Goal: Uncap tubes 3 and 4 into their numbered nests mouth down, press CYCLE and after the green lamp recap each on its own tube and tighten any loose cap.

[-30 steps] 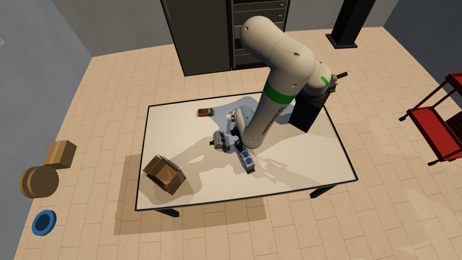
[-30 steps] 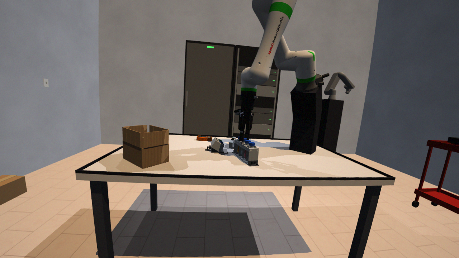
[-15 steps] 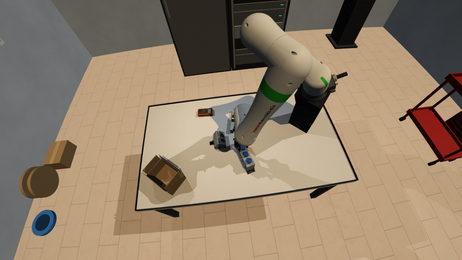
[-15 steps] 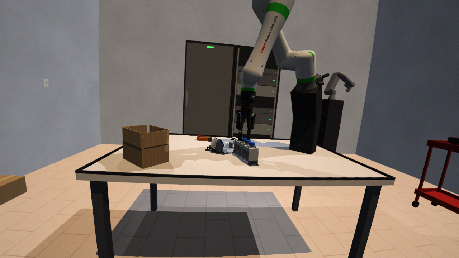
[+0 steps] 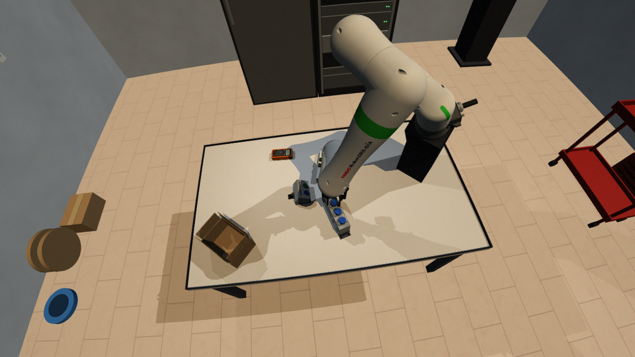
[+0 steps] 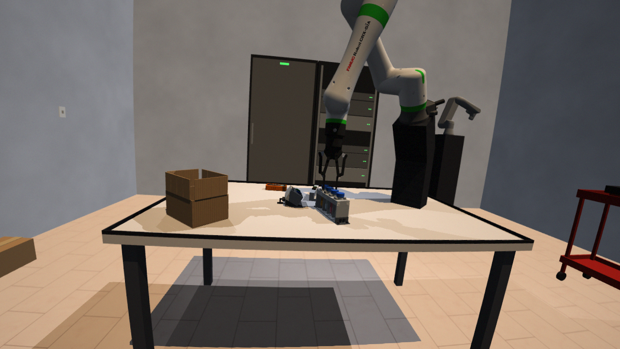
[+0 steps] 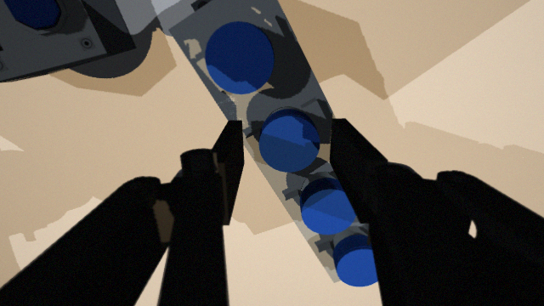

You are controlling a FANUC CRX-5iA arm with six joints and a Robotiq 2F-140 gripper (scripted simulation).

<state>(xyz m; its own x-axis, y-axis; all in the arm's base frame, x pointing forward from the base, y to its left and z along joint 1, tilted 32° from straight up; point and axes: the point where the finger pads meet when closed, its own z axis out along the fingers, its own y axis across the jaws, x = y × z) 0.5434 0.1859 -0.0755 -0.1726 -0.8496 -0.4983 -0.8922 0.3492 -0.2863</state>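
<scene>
Right now the blue cap is 30 mm below my hand. Also, from my hand: blue cycle key: 140 mm ahead, 110 mm to the right, 70 mm below; key housing: 160 mm ahead, 130 mm to the right, 90 mm below; green ready key: 150 mm to the right, 140 mm ahead, 70 mm below.
</scene>
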